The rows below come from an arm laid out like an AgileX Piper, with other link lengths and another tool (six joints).
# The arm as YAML. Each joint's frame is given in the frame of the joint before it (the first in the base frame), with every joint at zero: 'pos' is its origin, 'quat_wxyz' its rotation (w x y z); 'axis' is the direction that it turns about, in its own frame. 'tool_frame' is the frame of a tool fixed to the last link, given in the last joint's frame.
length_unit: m
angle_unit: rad
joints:
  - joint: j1
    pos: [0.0, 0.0, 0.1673]
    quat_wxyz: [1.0, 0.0, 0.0, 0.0]
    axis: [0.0, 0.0, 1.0]
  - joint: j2
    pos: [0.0, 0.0, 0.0]
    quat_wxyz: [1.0, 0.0, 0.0, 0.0]
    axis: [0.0, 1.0, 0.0]
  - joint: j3
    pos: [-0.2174, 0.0, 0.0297]
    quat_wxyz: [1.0, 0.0, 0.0, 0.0]
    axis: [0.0, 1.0, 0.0]
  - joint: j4
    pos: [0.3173, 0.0, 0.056]
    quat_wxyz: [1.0, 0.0, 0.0, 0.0]
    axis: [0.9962, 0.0, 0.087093]
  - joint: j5
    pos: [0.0, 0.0, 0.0]
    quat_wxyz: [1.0, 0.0, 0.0, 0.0]
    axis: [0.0, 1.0, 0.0]
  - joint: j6
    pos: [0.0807, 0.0, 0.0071]
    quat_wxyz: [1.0, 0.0, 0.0, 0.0]
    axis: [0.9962, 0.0, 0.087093]
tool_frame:
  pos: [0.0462, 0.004, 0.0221]
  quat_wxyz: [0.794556, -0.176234, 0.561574, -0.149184]
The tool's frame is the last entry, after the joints.
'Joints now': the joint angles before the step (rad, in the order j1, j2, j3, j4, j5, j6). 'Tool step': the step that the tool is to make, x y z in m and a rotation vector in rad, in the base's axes. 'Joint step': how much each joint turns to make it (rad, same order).
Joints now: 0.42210 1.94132 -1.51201 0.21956 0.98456 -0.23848
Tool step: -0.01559 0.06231 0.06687 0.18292 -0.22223 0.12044
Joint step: 0.11722 -0.09573 -0.02313 0.10539 -0.15123 -0.08025
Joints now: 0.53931 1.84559 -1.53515 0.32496 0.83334 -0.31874
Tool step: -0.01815 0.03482 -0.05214 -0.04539 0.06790 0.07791
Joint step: 0.08046 0.11061 0.00041 0.00645 -0.02865 -0.00956
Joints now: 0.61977 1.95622 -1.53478 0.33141 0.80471 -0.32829
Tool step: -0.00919 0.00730 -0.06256 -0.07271 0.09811 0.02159
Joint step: 0.02344 0.12782 0.00003 0.00000 -0.00607 0.00000
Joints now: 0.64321 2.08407 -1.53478 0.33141 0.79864 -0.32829
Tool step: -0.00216 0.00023 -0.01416 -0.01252 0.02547 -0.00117
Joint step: 0.00220 0.02950 0.00000 0.00624 -0.00171 0.00001
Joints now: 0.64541 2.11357 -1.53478 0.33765 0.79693 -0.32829
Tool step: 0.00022 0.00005 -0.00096 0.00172 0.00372 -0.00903
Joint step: -0.00001 0.00227 -0.00001 0.00179 -0.00238 0.00808
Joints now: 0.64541 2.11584 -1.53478 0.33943 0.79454 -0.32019
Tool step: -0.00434 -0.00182 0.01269 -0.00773 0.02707 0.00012
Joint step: 0.00001 -0.03168 0.00001 -0.00470 0.05625 0.02003
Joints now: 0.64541 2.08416 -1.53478 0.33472 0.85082 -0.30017
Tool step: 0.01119 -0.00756 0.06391 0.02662 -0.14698 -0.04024
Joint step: -0.00691 -0.13588 0.00002 -0.09737 -0.01385 0.07316
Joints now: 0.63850 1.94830 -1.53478 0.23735 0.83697 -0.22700
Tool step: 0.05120 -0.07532 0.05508 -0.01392 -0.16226 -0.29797
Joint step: -0.14098 -0.11344 -0.00001 -0.21742 -0.03872 0.23916
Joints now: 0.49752 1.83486 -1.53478 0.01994 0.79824 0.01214
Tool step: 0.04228 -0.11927 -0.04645 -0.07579 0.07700 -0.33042
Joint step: -0.23651 0.05782 0.04751 -0.11523 -0.00223 0.14251
